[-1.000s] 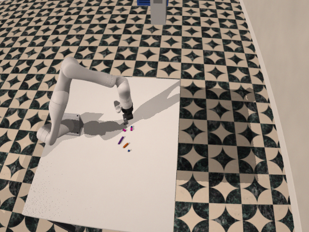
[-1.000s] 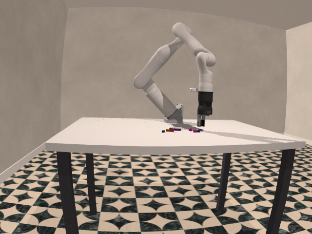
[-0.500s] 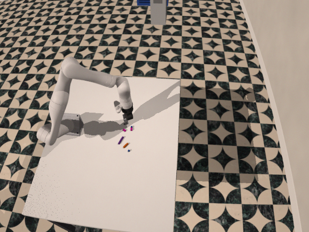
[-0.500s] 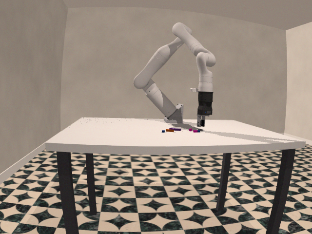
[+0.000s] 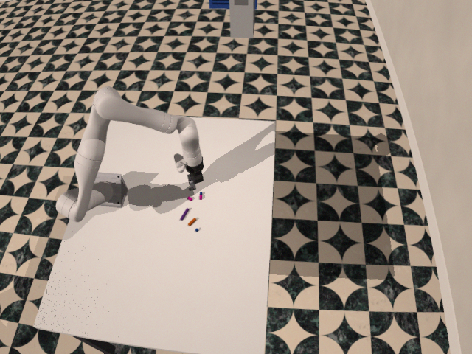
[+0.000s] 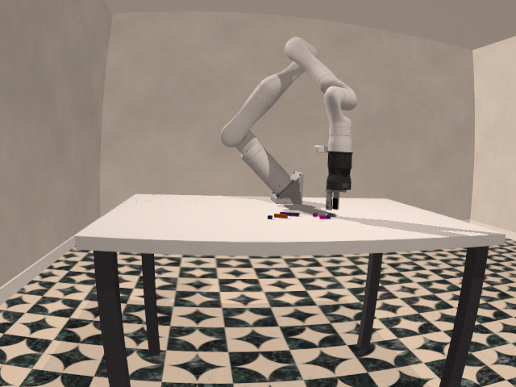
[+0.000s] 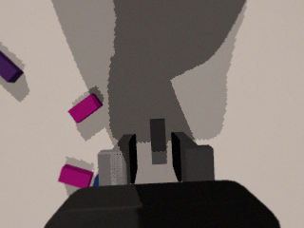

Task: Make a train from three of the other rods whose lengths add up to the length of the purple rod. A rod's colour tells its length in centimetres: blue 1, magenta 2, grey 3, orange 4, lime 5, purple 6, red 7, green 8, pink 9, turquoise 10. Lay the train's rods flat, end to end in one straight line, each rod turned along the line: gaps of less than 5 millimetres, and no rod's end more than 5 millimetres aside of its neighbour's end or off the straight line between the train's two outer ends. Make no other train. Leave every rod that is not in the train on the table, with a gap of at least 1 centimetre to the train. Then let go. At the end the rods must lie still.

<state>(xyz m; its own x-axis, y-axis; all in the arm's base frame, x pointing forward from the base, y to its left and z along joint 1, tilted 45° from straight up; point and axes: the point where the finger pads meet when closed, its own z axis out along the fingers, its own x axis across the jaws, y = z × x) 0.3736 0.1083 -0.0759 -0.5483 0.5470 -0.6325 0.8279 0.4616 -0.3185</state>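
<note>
Right now the grey rod is 30 mm below my hand. The rest, counted from my hand: purple rod (130 mm to the right, 30 mm below); then orange rod (40 mm ahead, 160 mm to the right, 30 mm below).
</note>
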